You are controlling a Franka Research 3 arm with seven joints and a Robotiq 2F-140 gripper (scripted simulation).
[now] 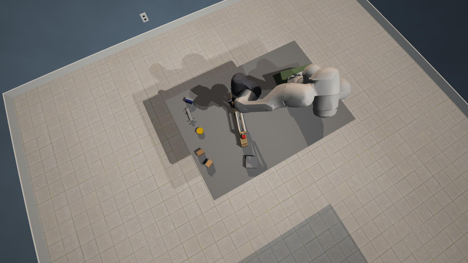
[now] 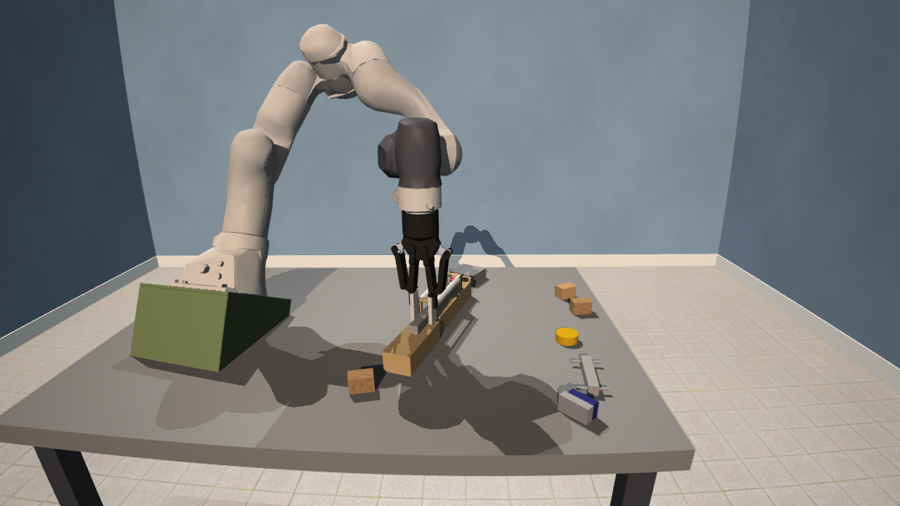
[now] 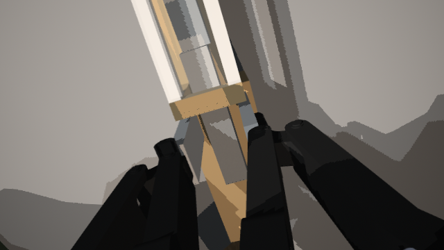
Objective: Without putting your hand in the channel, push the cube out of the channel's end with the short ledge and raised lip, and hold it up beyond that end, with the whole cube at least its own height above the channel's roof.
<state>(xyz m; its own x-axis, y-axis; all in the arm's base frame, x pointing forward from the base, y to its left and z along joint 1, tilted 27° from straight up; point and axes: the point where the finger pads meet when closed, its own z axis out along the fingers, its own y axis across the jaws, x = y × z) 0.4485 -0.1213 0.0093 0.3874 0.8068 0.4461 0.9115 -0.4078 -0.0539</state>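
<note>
My hand is 3 cm above the short grey bar. Round my hand: red cube 8 cm ahead, 20 cm to the left, 3 cm below; then long wooden channel 4 cm ahead, 10 cm to the left, 3 cm below; then long grey bar 5 cm ahead, 12 cm to the left, 3 cm below.
</note>
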